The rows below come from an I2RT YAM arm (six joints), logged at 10 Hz.
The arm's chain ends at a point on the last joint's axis. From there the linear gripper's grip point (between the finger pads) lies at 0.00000 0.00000 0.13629 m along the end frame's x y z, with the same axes.
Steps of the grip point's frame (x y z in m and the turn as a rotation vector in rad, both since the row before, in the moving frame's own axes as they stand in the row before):
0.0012, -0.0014, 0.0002, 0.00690, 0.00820, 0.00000
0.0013, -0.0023, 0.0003, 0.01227, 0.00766, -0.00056
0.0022, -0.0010, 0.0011, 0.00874, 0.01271, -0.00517
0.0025, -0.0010, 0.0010, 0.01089, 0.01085, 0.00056
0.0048, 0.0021, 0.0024, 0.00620, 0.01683, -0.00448
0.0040, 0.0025, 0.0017, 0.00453, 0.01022, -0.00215
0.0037, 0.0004, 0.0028, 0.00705, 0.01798, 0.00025
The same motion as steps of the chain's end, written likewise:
0.0001, -0.0005, 0.0002, 0.00690, 0.00820, 0.00000
0.0003, -0.0006, 0.0003, 0.01227, 0.00766, -0.00056
0.0005, 0.0002, 0.0011, 0.00874, 0.01271, -0.00517
0.0010, 0.0005, 0.0010, 0.01089, 0.01085, 0.00056
0.0025, 0.0030, 0.0024, 0.00620, 0.01683, -0.00448
0.0026, 0.0031, 0.0017, 0.00453, 0.01022, -0.00215
0.0012, 0.0014, 0.0028, 0.00705, 0.01798, 0.00025

